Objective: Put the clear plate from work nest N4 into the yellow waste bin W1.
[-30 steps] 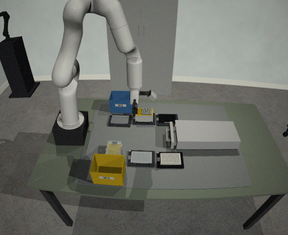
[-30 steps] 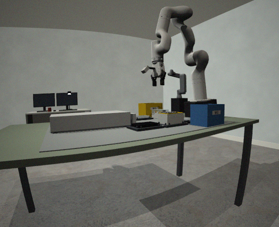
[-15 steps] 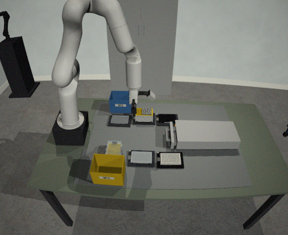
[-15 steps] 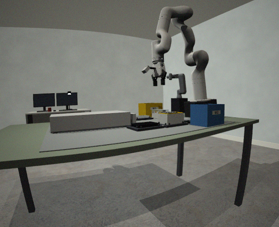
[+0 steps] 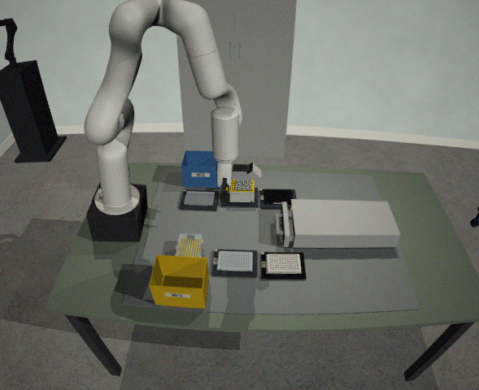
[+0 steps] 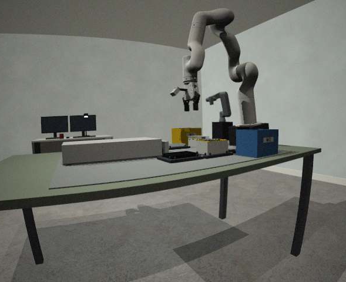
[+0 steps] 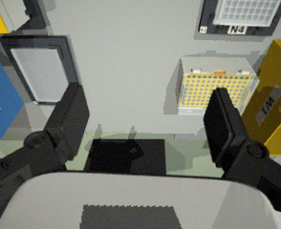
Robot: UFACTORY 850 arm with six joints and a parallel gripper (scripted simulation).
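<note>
Now: hand 30 mm short of the dark nest N4, 140 mm to the left of it and 230 mm above it. Round my hand: white plate (210 mm ahead, 160 mm to the right, 210 mm below); N4 label (40 mm behind, 140 mm to the right, 220 mm below); yellow tip rack (40 mm ahead, 230 mm to the left, 180 mm below).
</note>
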